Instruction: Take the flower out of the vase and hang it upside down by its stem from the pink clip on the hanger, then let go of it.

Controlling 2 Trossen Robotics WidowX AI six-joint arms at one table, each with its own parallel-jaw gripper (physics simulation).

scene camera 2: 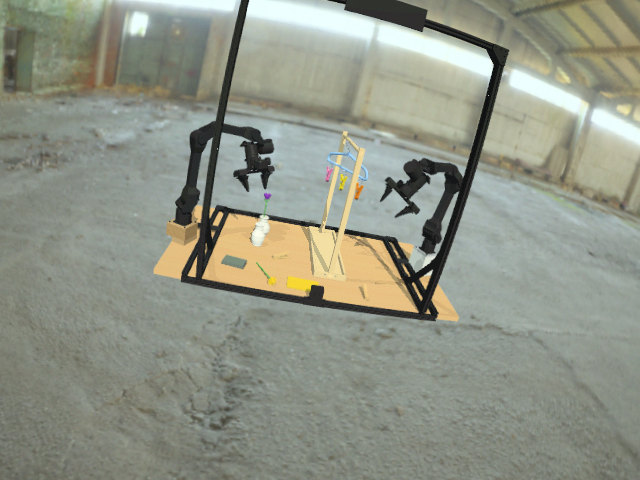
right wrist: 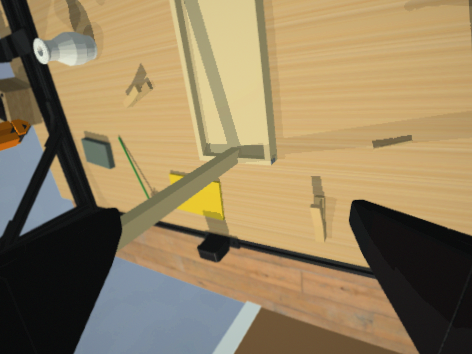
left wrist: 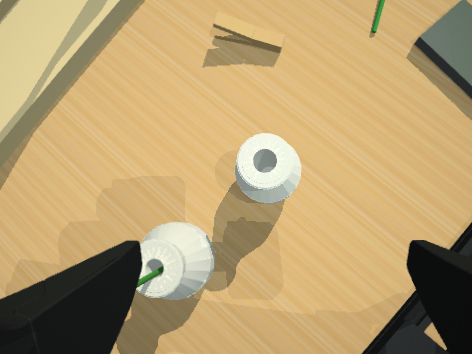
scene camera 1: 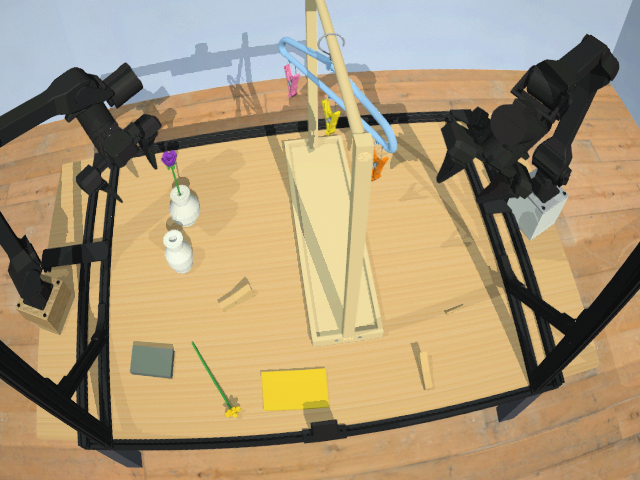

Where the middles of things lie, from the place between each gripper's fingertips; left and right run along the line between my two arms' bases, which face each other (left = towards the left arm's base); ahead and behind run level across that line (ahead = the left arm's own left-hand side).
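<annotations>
My left gripper is 25 cm past the grey block (scene camera 1: 147, 361), 6 cm to the right of it and 23 cm above it. Counted from my left hand, the yellow pad (scene camera 1: 299, 389) is far behind, a good way to the right and a good way below, while the stand base (scene camera 1: 322, 195) is 3 cm behind, 35 cm to the right and 23 cm below.
My right hand, meanwhile, is 170 mm short of the stand base, 170 mm to the right of it and 300 mm above it. From my right hand, the grey block is 60 mm behind, 580 mm to the left and 300 mm below, and the yellow pad is a good way behind, far to the left and far below. By its middle, the grey block is nearer to my left gripper than to my right hand.
</annotations>
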